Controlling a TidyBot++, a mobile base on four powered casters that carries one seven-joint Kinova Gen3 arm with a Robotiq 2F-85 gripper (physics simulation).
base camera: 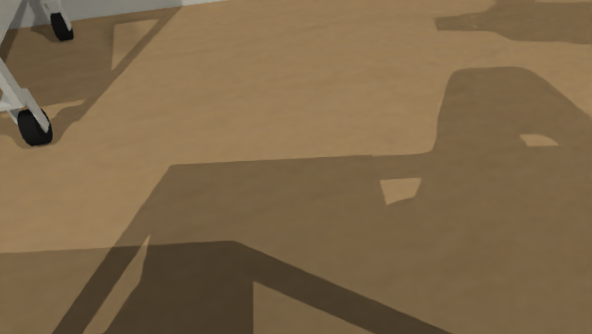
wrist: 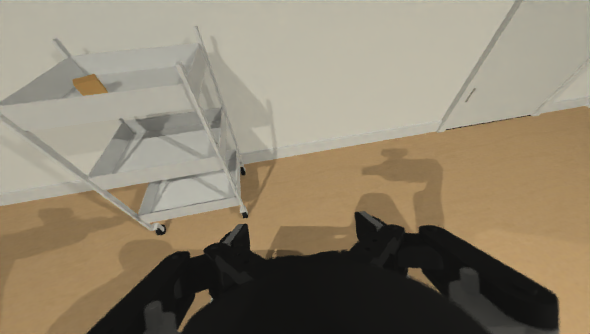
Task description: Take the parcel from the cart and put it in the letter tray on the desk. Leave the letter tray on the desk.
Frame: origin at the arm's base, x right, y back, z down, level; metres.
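Seen in the pictures: gripper, fingertip midpoint: [wrist: 302, 229].
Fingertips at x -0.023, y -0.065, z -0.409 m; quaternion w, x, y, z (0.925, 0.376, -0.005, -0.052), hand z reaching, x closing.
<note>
A point is followed by its place in that frame.
The parcel [wrist: 90, 85] {x -0.646, y -0.553, z -0.304 m}, a small orange-brown box, lies in the top tray of the white three-tier cart [wrist: 125, 102] {x -0.476, y -0.451, z -0.305 m} at the left of the wrist view. The near wall of that tray hides its lower part. In the base camera view a leg of the cart [base camera: 11, 82] {x -0.309, y -0.488, z 0.291 m} and two black casters show at the upper left. My gripper [wrist: 302, 229] {x -0.023, y -0.065, z -0.409 m} is open and empty, with its fingers wide apart, at some distance from the cart and the parcel. The desk and the letter tray do not show in either view.
A pale wall [wrist: 330, 70] {x 0.122, y -1.006, z -0.142 m} stands behind the cart. A door [wrist: 530, 65] {x 1.358, y -1.269, z -0.032 m} with a handle is at the upper right of the wrist view. Shadows of the arm and base fall on the wooden floor [base camera: 280, 100] {x 0.014, y -0.567, z 0.397 m} [wrist: 310, 195] {x 0.024, y -0.626, z 0.396 m}.
</note>
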